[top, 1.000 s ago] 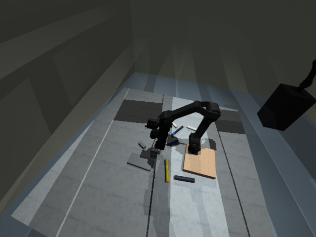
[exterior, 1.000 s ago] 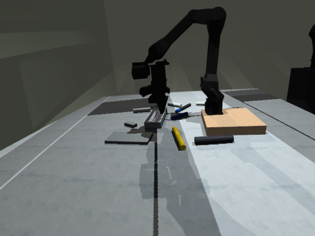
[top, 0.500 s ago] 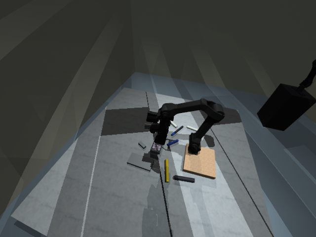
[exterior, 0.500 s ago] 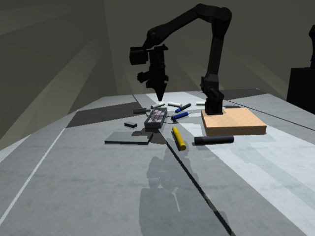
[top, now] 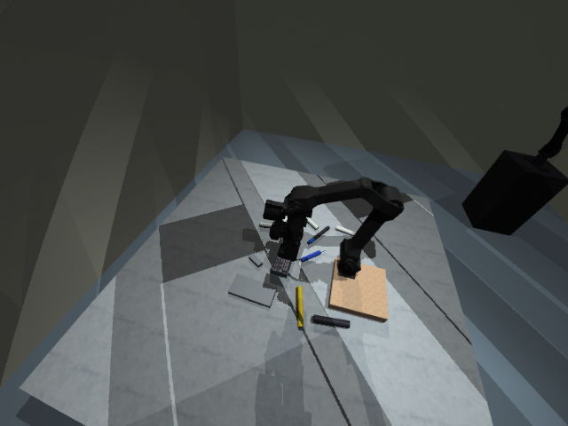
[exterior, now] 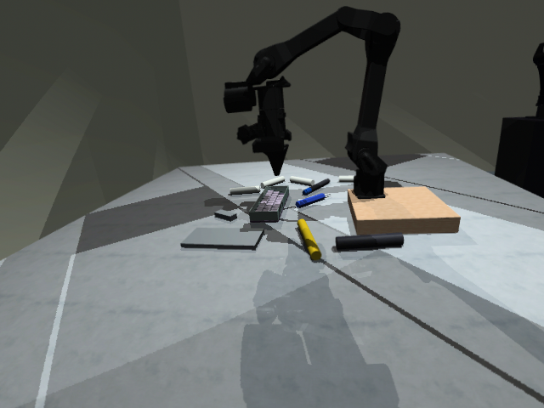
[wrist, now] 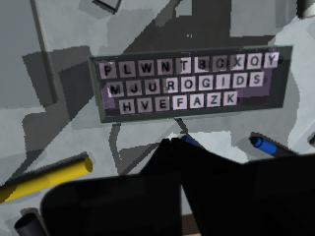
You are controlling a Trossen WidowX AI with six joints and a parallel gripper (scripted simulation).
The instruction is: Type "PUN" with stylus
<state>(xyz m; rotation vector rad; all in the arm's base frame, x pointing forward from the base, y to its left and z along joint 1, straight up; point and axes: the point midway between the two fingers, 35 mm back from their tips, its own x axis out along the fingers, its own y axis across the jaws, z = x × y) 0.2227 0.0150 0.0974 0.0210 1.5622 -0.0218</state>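
Now: the blue stylus 10 cm behind my gripper tip, 8 cm to the right of it and 9 cm below it. From my gripper tip the other things lie so: yellow cylinder 8 cm behind, 16 cm to the left, 9 cm below; then small grey block 14 cm ahead, 3 cm to the left, 9 cm below; then stylus tip 12 cm behind, 10 cm to the right, 9 cm below.
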